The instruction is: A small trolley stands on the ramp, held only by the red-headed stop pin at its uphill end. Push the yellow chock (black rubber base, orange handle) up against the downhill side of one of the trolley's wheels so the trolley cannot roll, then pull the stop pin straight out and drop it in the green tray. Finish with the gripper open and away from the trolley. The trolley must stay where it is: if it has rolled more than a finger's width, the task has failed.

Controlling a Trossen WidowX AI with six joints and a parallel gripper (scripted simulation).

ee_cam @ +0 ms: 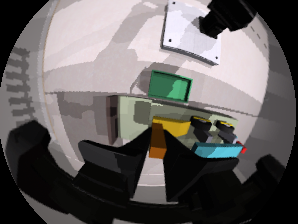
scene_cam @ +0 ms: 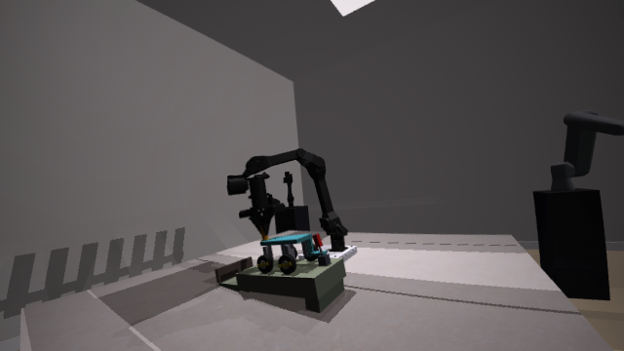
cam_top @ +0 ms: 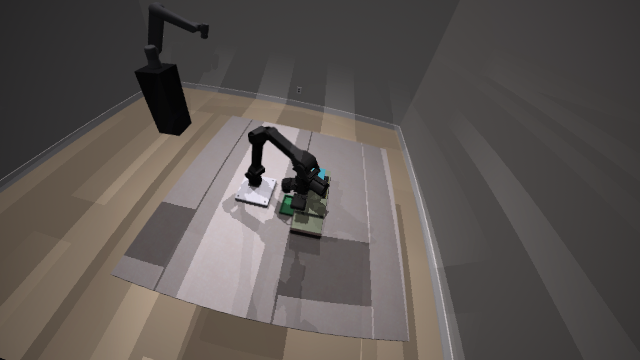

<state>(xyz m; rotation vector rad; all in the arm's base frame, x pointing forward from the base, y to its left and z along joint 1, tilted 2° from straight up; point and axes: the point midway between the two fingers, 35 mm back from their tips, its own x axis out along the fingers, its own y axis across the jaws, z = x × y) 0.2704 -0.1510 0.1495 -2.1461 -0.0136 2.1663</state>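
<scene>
Right now my gripper tip is 25 cm to the right of the red-headed stop pin, 5 cm short of it and 2 cm above it. Round my gripper tip: dark stop bar: 11 cm to the right, 11 cm below, 5 cm ahead; then yellow chock: 2 cm to the left, 1 cm below; then trolley: 15 cm to the left, 7 cm ahead, 3 cm below.
</scene>
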